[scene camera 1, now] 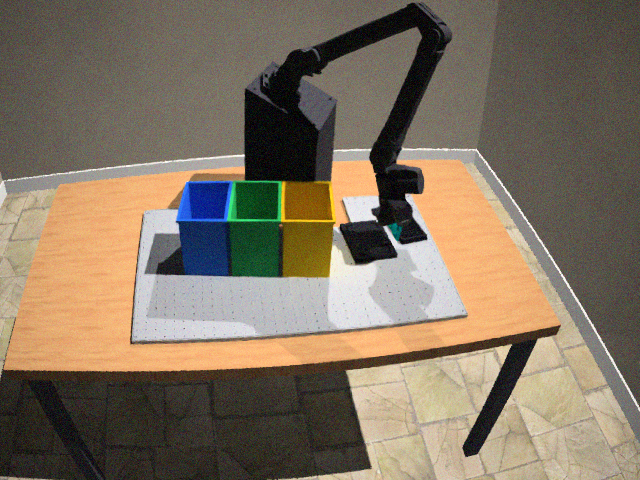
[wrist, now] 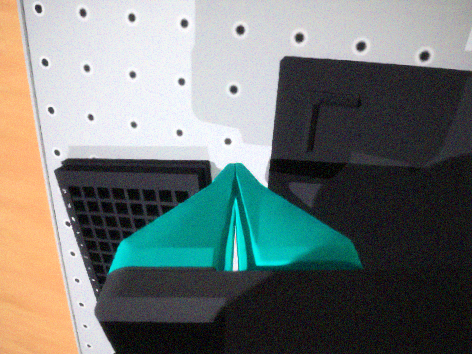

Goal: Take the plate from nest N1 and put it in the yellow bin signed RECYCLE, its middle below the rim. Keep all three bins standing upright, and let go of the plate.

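Seen in the pictures: gripper, fingertip midpoint: (scene camera 1: 397, 240) (wrist: 235, 175); arm's base at its link origin: (scene camera 1: 279, 89).
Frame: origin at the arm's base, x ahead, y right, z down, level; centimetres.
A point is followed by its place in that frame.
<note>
The black plate (scene camera 1: 414, 232) @(x 20.8, y -38.5, z 35.7 cm) (wrist: 130, 178) @(x 23.5, y -37.4, z 35.5 cm), with a grid of square wells, sits on the pegboard on the outer side of the black nest block (scene camera 1: 368, 241) @(x 24.5, y -24.2, z 35.7 cm) (wrist: 370, 115) @(x 29.0, y -27.4, z 35.7 cm). A narrow gap separates them; no N1 label is readable. My gripper (scene camera 1: 397, 238) @(x 25.5, y -32.1, z 34.7 cm) (wrist: 235, 175) @(x 25.5, y -32.1, z 34.7 cm) points down with its teal fingers shut and nothing between them. Its tips are in the gap between plate and block, and its body hides the plate's lower part in the wrist view. The yellow bin (scene camera 1: 307, 249) @(x 37.1, y -6.0, z 27.8 cm) stands upright, left of the block in the scene view; its sign does not show.
The green bin (scene camera 1: 255, 249) @(x 36.4, y 6.8, z 28.0 cm) and the blue bin (scene camera 1: 205, 249) @(x 35.6, y 19.7, z 28.2 cm) stand upright in a row beside the yellow one. All are on the white pegboard (scene camera 1: 232, 307) @(x 47.7, y 13.1, z 36.9 cm) (wrist: 110, 45) @(x 29.4, y -39.4, z 36.9 cm), on a wooden table (scene camera 1: 77, 232) @(x 13.4, y 65.0, z 38.2 cm) (wrist: 30, 250) @(x 12.9, y -47.4, z 38.2 cm). The arm's dark pedestal (scene camera 1: 281, 139) @(x 10.1, y -0.5, z 11.2 cm) rises behind the bins.
</note>
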